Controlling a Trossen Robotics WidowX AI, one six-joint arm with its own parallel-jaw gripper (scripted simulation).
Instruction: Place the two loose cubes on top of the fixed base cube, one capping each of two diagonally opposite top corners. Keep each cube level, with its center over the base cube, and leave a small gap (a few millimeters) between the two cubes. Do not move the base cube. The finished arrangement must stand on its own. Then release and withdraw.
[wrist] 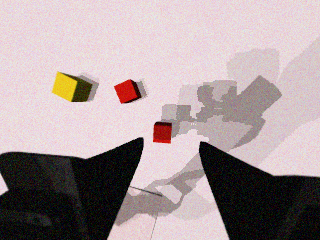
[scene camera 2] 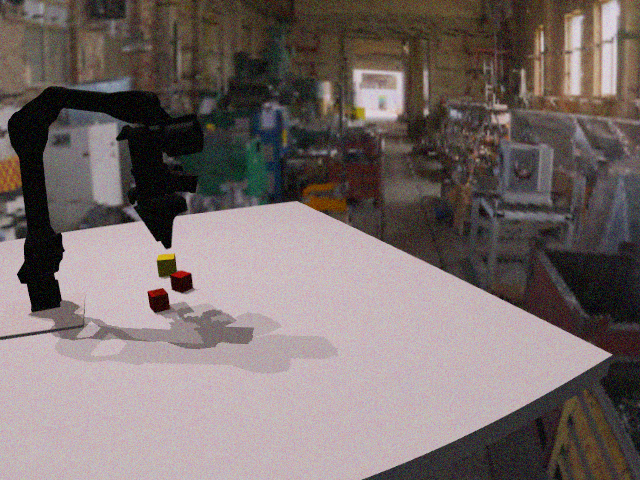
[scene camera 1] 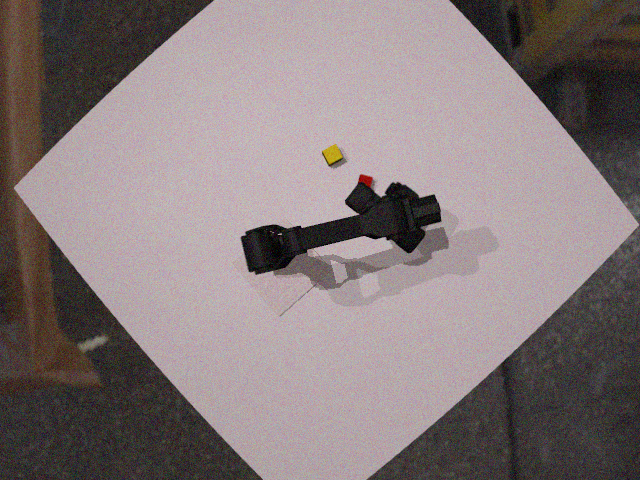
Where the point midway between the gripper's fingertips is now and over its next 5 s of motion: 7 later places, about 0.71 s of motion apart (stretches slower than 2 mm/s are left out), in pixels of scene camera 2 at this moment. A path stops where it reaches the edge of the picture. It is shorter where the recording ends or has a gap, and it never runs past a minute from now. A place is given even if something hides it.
My gripper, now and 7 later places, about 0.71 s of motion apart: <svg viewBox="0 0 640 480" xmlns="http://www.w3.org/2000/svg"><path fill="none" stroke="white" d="M163 244L155 273L158 289L159 298L157 272L153 245L163 239L165 235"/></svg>
